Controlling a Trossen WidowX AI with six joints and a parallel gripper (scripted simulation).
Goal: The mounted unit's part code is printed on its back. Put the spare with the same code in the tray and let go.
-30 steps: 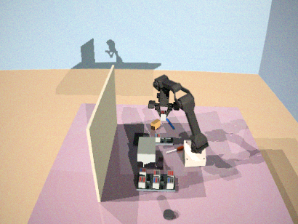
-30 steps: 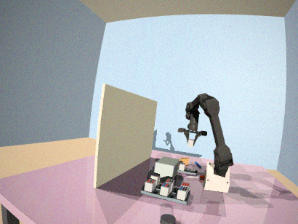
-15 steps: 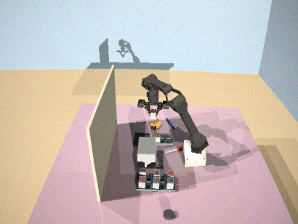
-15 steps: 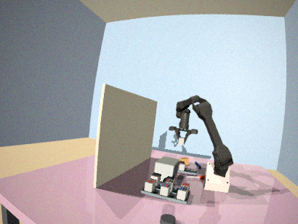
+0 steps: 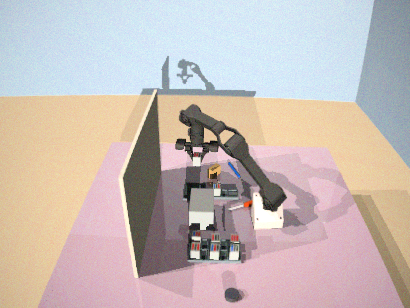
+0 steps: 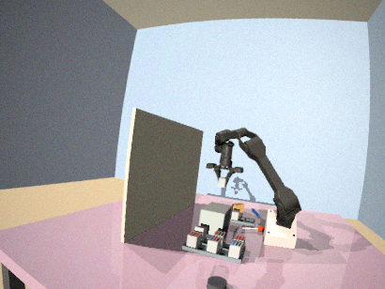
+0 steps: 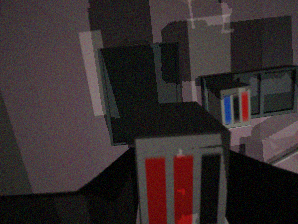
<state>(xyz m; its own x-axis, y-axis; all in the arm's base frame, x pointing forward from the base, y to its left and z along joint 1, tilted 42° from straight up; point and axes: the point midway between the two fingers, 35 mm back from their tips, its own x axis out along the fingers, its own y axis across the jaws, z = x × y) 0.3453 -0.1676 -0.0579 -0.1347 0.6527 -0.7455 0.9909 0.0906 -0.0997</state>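
My gripper tip is 17 cm above the grey-blue tray and 1 cm short of it. Also, from my gripper tip: black puck: 59 cm to the left, 19 cm behind, 16 cm below; then cream panel: 20 cm to the left, 19 cm ahead, 5 cm above.
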